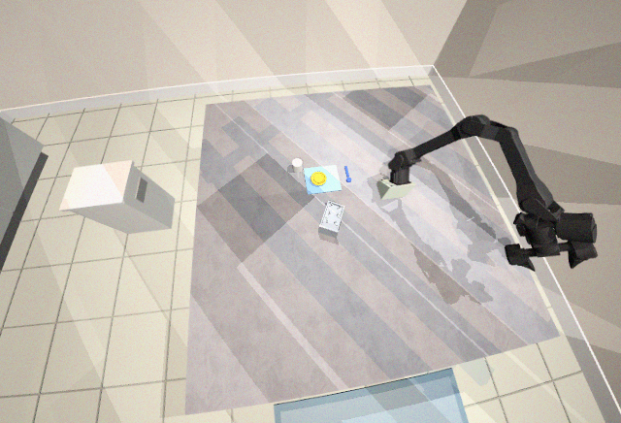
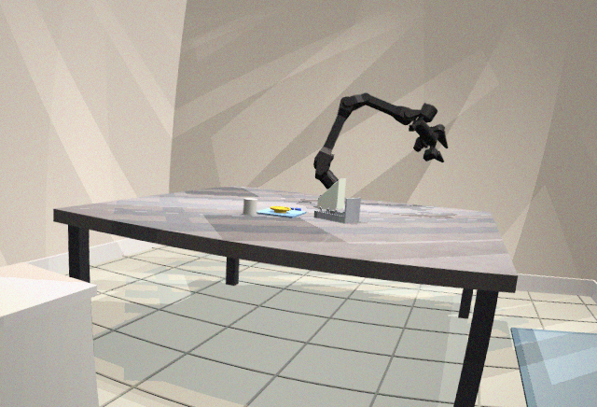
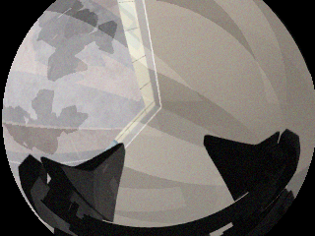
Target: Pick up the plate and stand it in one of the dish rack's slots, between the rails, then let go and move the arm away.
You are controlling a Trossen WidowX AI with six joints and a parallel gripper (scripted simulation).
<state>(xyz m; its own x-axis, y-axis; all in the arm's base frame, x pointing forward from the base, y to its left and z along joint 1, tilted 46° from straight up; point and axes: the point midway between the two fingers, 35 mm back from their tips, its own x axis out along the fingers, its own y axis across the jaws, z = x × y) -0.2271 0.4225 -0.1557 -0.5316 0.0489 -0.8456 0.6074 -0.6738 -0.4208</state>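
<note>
The yellow plate lies 570 mm ahead of my gripper tip, 550 mm to the right of it and 230 mm below it. From my gripper tip the other things lie so: light blue mat 550 mm to the right, 550 mm ahead, 240 mm below; then grey dish rack 560 mm ahead, 360 mm to the right, 220 mm below; then blue spoon 540 mm to the right, 430 mm ahead, 240 mm below.
</note>
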